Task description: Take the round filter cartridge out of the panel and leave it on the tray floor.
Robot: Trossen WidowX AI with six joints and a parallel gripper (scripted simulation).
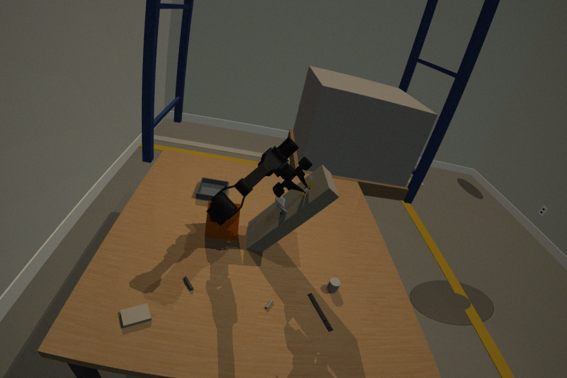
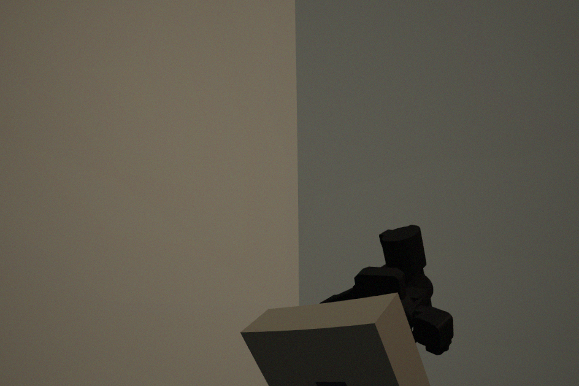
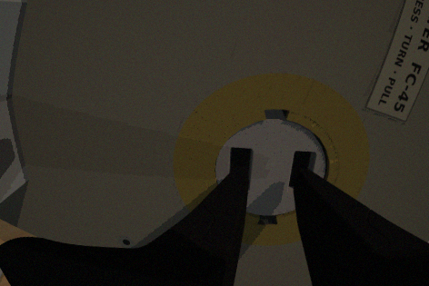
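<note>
Right now my gripper tip is 20 mm short of the grey filter cartridge and 10 mm above it. Round my gripper tip: short dark bar 420 mm behind, 290 mm to the right, 290 mm below; tiny light piece 120 mm behind, 350 mm to the right, 290 mm below; grey tray 380 mm behind, 310 mm to the left, 280 mm below.
</note>
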